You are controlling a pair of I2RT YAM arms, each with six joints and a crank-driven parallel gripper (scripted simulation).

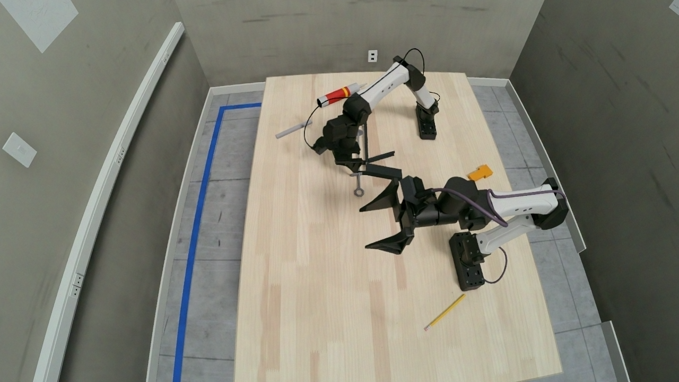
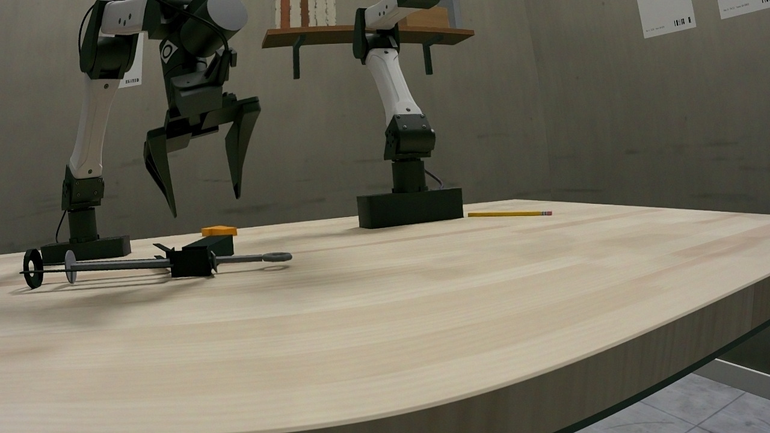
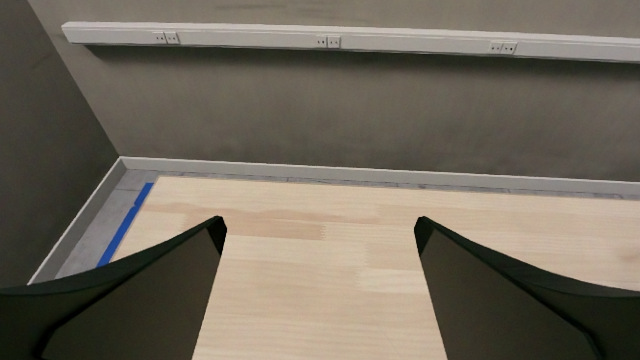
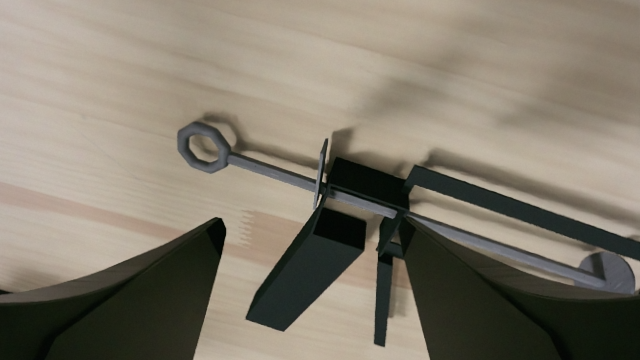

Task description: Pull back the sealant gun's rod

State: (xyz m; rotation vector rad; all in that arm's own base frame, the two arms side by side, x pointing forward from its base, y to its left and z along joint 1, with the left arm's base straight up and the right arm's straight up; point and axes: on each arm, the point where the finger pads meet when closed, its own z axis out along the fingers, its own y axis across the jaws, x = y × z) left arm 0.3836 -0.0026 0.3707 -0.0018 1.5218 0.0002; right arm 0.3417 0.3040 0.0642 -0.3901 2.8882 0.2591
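Note:
The thumb plate is 70 mm below my right hand and 30 mm behind it. From my right hand the other things lie so: sealant cartridge: 470 mm to the right, 60 mm below; orange block: 550 mm behind, 80 mm below, 30 mm to the left; grey bar: 280 mm to the right, 230 mm ahead, 80 mm below.

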